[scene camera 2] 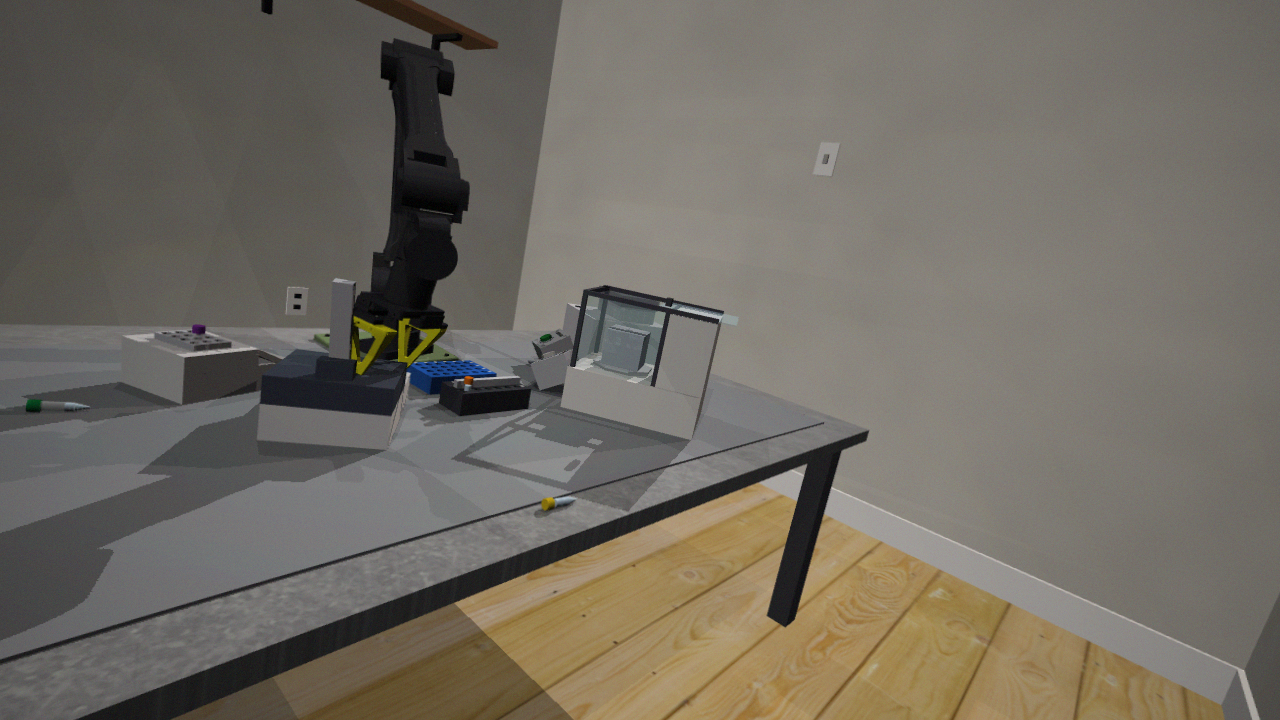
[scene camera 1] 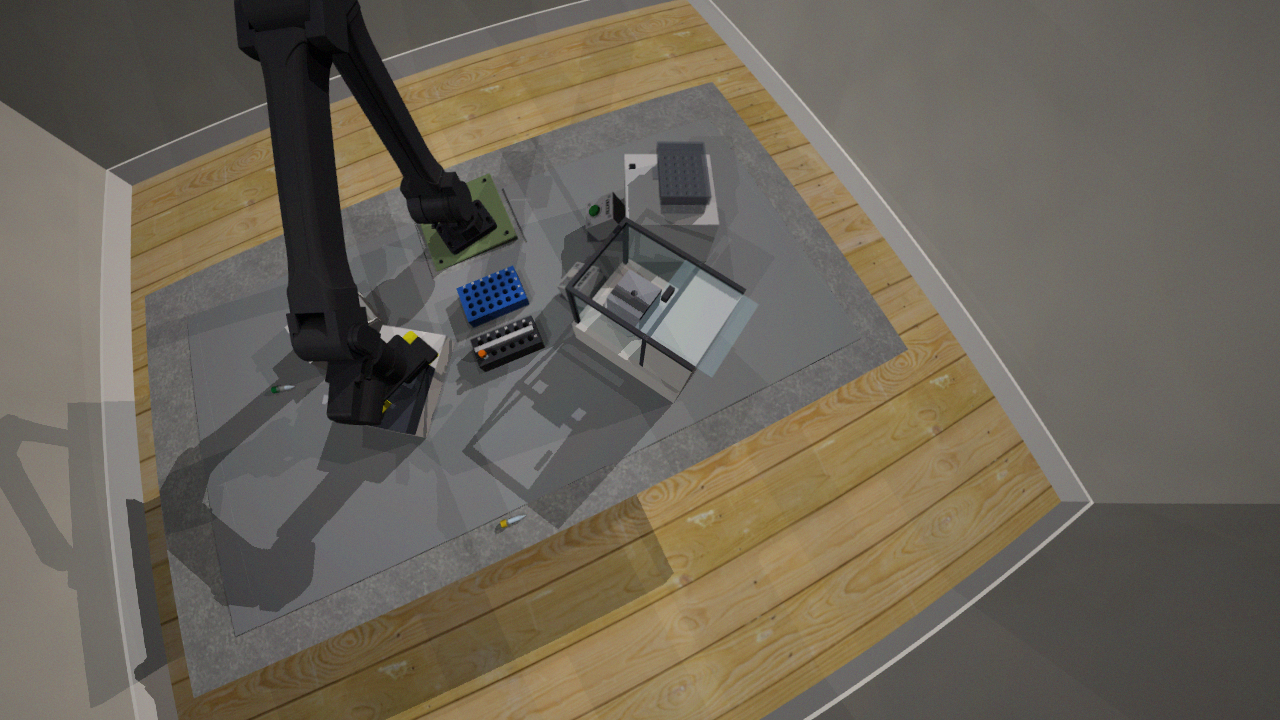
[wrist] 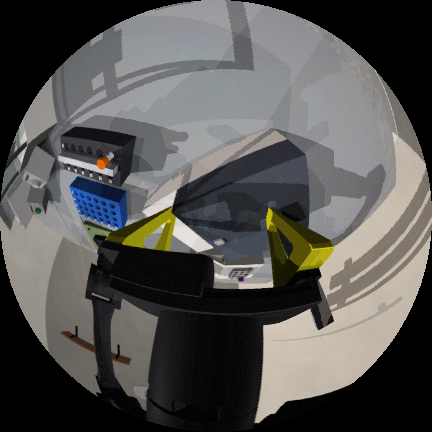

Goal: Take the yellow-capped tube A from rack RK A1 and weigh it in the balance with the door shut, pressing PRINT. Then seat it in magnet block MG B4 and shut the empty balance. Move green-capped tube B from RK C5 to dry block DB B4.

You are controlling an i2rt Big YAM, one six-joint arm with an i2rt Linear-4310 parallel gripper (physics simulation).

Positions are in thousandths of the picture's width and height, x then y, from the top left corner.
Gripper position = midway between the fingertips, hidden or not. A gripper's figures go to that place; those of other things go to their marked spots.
Scene:
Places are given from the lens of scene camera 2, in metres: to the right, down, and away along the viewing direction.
my gripper (scene camera 2: 298, 515): -0.35, 0.01, 0.81
dark device with upright post (scene camera 2: 242, 552): -0.39, 0.04, 0.71
green-button box (scene camera 2: 436, 474): -0.17, -0.04, 1.27
The marked spots on the green-button box and the dark device with upright post are 0.61 m apart.

